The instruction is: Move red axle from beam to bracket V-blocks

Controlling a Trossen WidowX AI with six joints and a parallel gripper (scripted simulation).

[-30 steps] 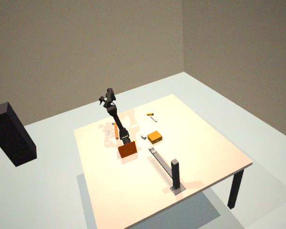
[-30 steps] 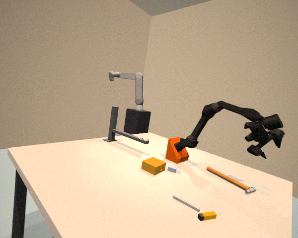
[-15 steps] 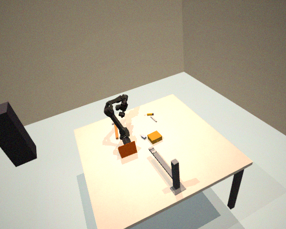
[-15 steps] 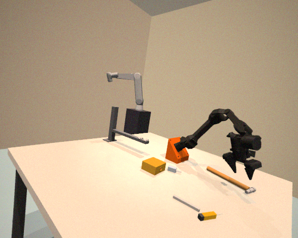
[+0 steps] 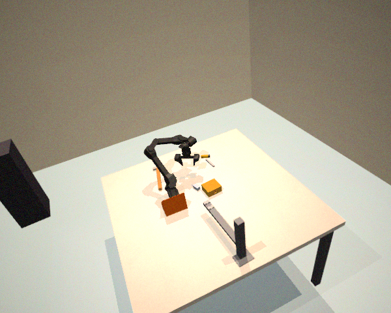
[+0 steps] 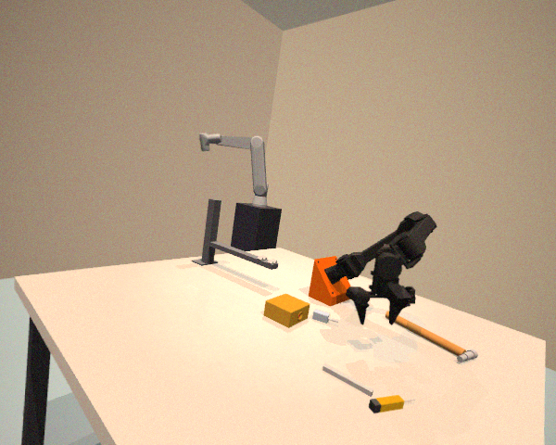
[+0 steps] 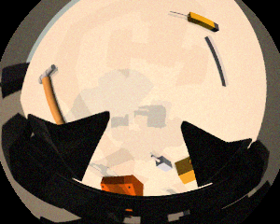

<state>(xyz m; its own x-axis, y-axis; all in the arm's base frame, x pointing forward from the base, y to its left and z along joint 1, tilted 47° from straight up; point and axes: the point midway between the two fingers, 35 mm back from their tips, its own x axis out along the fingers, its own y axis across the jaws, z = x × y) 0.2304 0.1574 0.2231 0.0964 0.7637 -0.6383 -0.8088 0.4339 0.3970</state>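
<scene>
My gripper tip is now 4 cm past the small grey block, 17 cm to the left of it and 6 cm above it. Round my gripper tip: grey rod 19 cm ahead, 1 cm to the left, 7 cm below; then yellow-handled tool 19 cm ahead, 12 cm to the left, 7 cm below; then yellow beam 5 cm ahead, 27 cm to the right, 5 cm below.
</scene>
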